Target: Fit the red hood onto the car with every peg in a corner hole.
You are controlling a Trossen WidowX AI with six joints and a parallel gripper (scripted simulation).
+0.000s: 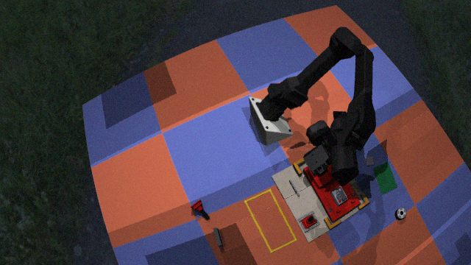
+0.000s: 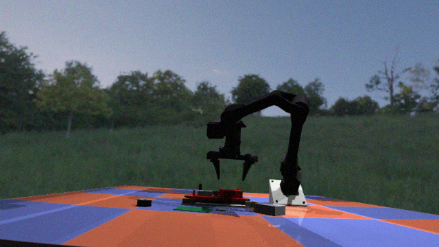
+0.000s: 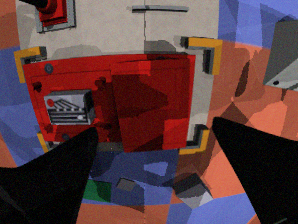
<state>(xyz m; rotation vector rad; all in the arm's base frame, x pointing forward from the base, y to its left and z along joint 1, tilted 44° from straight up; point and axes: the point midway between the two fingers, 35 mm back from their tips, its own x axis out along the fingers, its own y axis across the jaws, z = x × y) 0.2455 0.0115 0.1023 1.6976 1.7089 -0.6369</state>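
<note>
Now: gripper tip 4 cm above the red hood. Round my gripper tip: green plate 12 cm ahead, 20 cm to the left, 8 cm below; then grey jig 5 cm ahead, 1 cm to the right, 7 cm below; then grey engine block 9 cm ahead, 1 cm to the left, 6 cm below.
</note>
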